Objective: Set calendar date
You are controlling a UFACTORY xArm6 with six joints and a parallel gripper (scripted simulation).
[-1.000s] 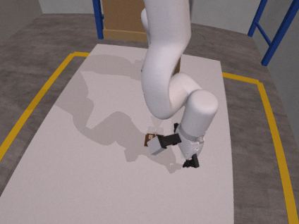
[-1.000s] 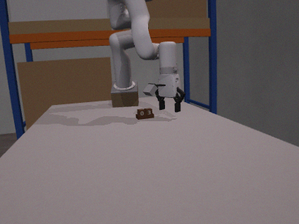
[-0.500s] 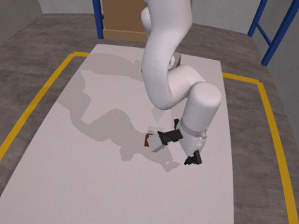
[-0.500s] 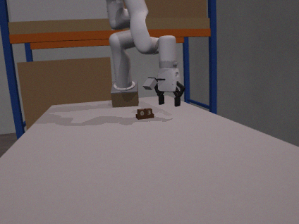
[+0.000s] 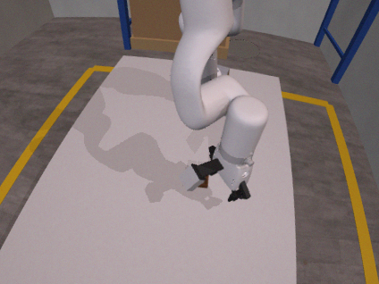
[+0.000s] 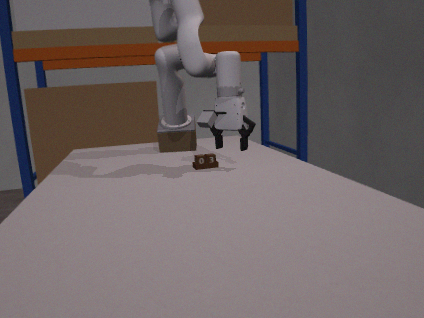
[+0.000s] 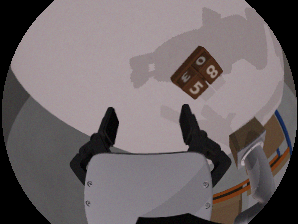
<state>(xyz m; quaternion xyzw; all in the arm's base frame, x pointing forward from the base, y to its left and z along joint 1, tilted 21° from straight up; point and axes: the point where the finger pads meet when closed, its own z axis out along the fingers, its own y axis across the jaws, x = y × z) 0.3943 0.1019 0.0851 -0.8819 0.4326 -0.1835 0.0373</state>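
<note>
Right now my hand is 60 mm to the left of the brown digit cube, 40 mm past it and 40 mm above it. The rest, counted from my hand: brown calendar tray (80 mm to the right, 60 mm below, 40 mm behind).
</note>
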